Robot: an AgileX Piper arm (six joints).
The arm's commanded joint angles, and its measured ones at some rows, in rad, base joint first. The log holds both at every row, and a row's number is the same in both.
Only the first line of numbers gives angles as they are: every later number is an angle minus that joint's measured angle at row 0.
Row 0, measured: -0.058, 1.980, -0.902, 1.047, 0.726, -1.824
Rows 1 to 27, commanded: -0.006, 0.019, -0.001, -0.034, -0.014, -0.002; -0.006, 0.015, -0.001, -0.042, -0.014, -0.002; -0.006, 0.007, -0.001, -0.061, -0.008, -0.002; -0.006, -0.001, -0.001, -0.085, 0.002, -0.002; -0.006, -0.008, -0.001, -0.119, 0.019, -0.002; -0.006, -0.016, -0.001, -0.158, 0.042, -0.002; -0.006, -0.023, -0.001, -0.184, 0.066, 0.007; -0.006, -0.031, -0.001, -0.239, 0.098, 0.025; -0.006, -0.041, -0.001, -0.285, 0.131, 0.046; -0.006, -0.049, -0.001, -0.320, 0.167, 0.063; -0.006, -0.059, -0.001, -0.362, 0.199, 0.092; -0.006, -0.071, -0.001, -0.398, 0.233, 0.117; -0.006, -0.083, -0.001, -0.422, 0.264, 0.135; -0.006, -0.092, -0.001, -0.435, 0.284, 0.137; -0.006, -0.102, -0.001, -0.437, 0.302, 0.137; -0.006, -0.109, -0.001, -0.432, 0.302, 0.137; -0.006, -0.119, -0.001, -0.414, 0.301, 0.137; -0.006, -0.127, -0.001, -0.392, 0.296, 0.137; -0.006, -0.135, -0.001, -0.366, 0.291, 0.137; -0.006, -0.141, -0.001, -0.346, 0.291, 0.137; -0.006, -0.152, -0.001, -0.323, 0.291, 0.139; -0.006, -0.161, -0.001, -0.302, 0.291, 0.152; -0.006, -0.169, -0.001, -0.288, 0.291, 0.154; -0.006, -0.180, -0.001, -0.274, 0.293, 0.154; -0.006, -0.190, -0.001, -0.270, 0.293, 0.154; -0.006, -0.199, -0.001, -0.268, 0.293, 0.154; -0.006, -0.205, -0.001, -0.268, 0.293, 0.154
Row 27, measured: 0.000, -0.168, -0.001, -0.308, 0.278, 0.150
